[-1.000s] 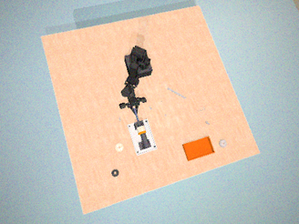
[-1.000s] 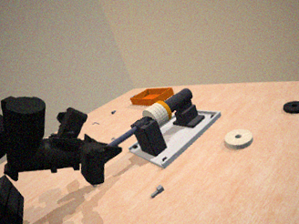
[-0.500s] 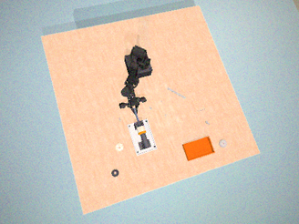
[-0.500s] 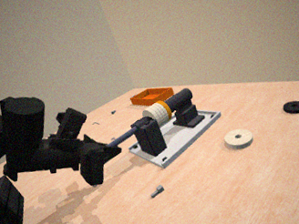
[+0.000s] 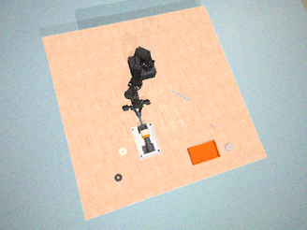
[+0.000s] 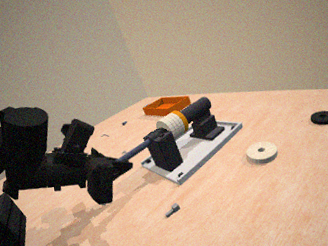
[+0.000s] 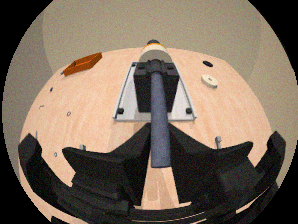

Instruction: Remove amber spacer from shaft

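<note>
Right now the shaft is 70 mm ahead of my gripper tip and 20 mm above it. From my gripper tip the other things lie so: cream washer (170 mm ahead, 180 mm to the right, 60 mm below); then black washer (320 mm ahead, 270 mm to the right, 60 mm below); then amber spacer (140 mm ahead, 10 mm to the right, 20 mm above).
</note>
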